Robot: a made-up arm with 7 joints.
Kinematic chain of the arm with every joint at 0, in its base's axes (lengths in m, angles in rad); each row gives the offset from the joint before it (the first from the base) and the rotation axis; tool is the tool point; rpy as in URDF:
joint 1: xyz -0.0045 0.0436 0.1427 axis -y
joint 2: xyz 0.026 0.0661 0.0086 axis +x
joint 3: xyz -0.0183 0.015 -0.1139 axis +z
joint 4: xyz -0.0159 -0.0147 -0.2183 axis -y
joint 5: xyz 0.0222 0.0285 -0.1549 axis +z
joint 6: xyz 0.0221 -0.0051 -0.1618 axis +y
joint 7: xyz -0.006 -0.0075 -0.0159 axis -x
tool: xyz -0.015 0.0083 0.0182 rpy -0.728 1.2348 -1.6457
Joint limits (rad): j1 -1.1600..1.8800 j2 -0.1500..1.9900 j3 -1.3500..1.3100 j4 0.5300..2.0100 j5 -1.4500..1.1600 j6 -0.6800..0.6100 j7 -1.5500..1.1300
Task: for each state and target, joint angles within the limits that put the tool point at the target. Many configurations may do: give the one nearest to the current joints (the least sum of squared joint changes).
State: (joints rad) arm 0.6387 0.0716 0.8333 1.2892 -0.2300 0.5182 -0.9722
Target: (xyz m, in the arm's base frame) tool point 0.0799 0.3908 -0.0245
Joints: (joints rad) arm 0.0113 0.0925 1.3100 1.9345 -0.1807 0.5662 -0.8799
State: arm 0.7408 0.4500 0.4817 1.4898 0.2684 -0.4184 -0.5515
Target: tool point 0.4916 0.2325 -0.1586
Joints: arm 0.6465 0.0534 0.3650 0.7344 0.2375 -0.4975 -0.5607
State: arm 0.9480 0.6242 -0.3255 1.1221 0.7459 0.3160 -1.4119
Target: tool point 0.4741 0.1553 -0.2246
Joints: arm 0.6369 0.2014 -0.4569 0.5301 0.7022 0.2135 -1.4978
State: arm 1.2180 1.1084 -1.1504 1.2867 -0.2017 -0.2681 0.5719
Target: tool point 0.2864 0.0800 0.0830
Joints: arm 1.0924 0.8411 -1.3500 2.0100 -0.2634 -0.0598 0.4193
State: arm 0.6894 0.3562 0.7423 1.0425 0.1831 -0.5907 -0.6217
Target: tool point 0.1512 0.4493 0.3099
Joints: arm 0.9684 0.7321 0.7709 1.7116 0.2157 -0.6046 -0.6323
